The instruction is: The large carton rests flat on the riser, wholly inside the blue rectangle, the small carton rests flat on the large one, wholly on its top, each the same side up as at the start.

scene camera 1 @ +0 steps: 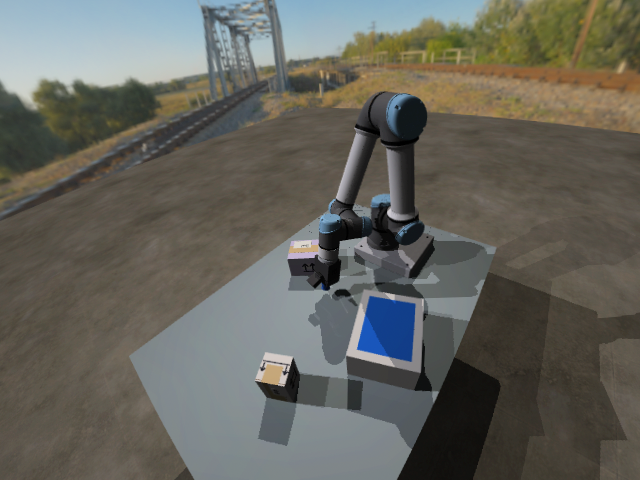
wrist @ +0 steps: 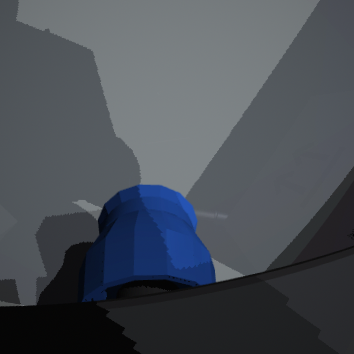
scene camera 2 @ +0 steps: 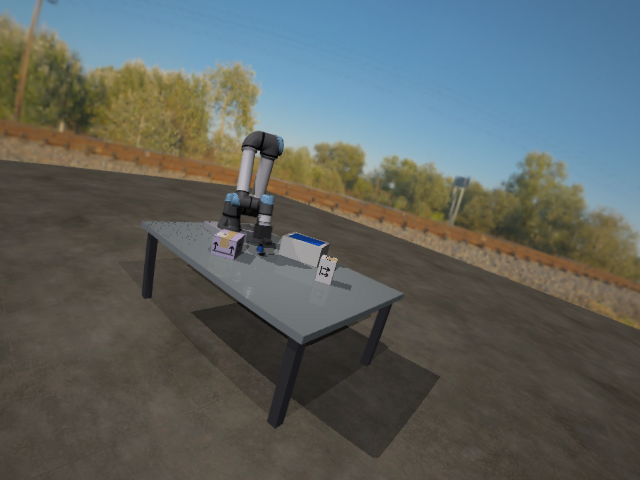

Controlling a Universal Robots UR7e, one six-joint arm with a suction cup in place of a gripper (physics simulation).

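Note:
The large carton, lilac with tan tape [scene camera 1: 300,266] [scene camera 2: 224,248], stands upright on the table, partly behind my wrist in scene camera 1. The small white carton [scene camera 1: 276,378] [scene camera 2: 325,270] stands upright on the table, apart from the riser. The pale riser [scene camera 1: 382,373] [scene camera 2: 299,252] bears the blue rectangle [scene camera 1: 387,328] [scene camera 2: 307,239] on its top, with no carton on it. My gripper, a blue suction cup [scene camera 1: 325,286] [scene camera 2: 261,250] [wrist: 150,215], points down above the table between the large carton and the riser. It is shut, with nothing on the cup.
The arm's grey base plate [scene camera 1: 385,258] stands at the back of the grey table [scene camera 1: 206,356] [scene camera 2: 268,289], behind the riser. The table's edge runs close past the riser's right side in scene camera 1. Arm shadows fall across the table.

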